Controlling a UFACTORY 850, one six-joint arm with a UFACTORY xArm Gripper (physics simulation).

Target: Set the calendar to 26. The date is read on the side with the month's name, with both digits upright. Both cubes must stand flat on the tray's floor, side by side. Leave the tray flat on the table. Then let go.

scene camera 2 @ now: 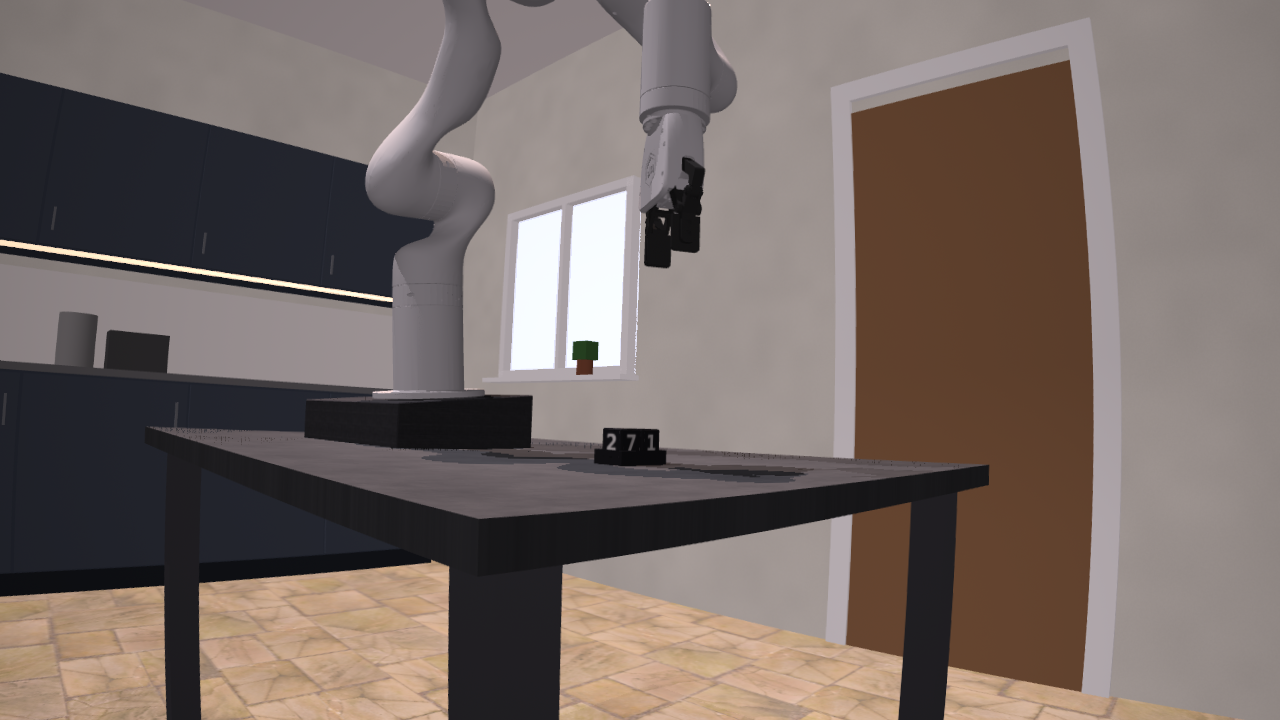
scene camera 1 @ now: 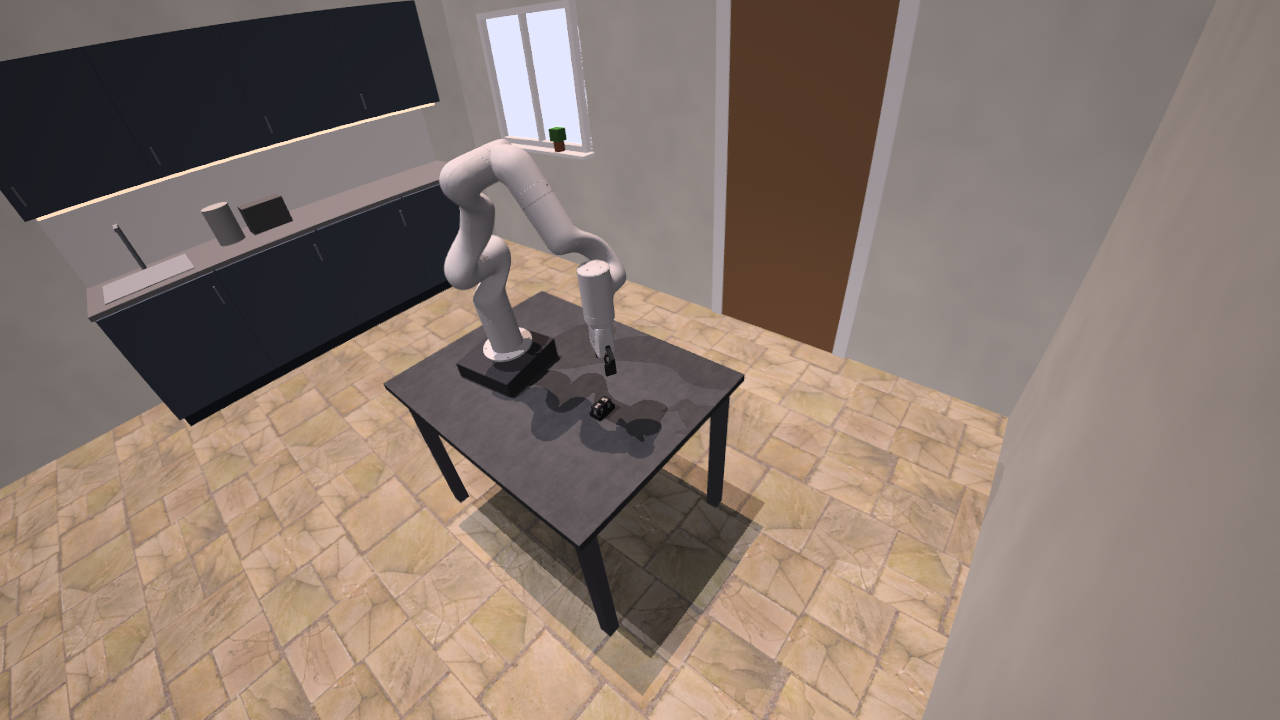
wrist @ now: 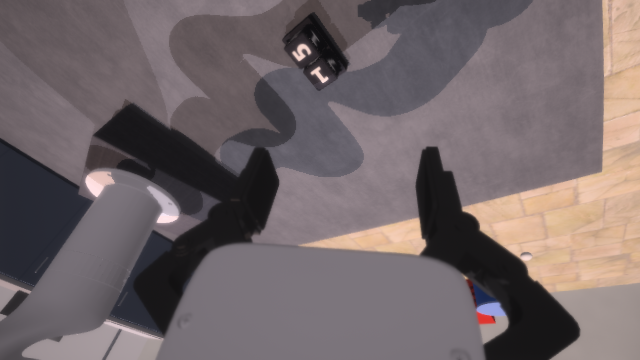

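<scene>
Two black cubes with white digits stand side by side on a small black tray [scene camera 2: 630, 457] [wrist: 328, 40] on the table. In the wrist view the top of one cube [wrist: 301, 50] shows a 5 and the top of the other cube [wrist: 320, 74] shows a 1; digits on their side faces are foreshortened. In scene camera 2 the cubes' side faces show 2, 7 and 1, all upright. The month's name cannot be read in any view. My gripper [scene camera 1: 609, 368] [scene camera 2: 671, 257] [wrist: 343, 165] is open and empty, high above the table and apart from the cubes.
The dark table [scene camera 1: 554, 479] [scene camera 2: 358, 483] carries the arm's black base block [scene camera 1: 510, 367] [scene camera 2: 416, 420], which stands to the left of the tray in both scene views. The arm's shadows fall across the table around the tray. Kitchen cabinets [scene camera 1: 268, 304] stand farther left, away from the table.
</scene>
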